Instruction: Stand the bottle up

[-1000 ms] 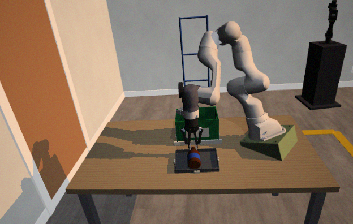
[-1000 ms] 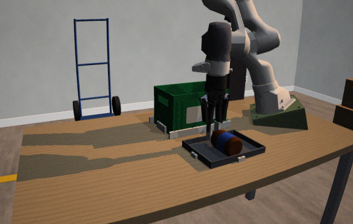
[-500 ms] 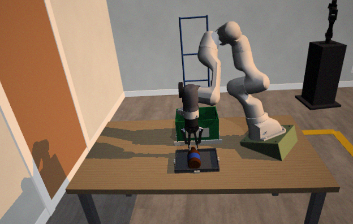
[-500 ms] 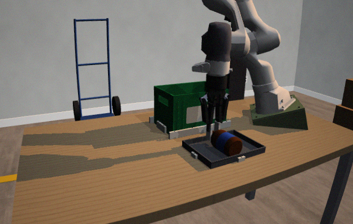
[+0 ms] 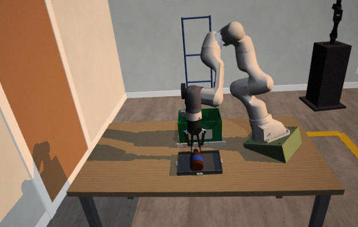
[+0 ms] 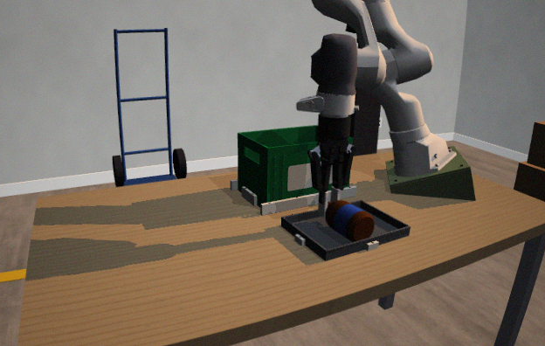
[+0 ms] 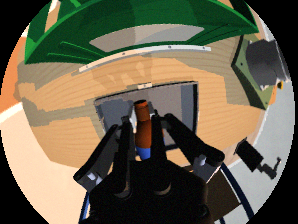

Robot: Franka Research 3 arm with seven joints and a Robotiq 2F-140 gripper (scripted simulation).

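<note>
Now: hand 5 cm to the right of the bottle and 2 cm above it. Also, from my hand: green crate 22 cm to the right, 5 cm behind, 2 cm above; then tray 5 cm to the left, 5 cm below, 1 cm behind.
</note>
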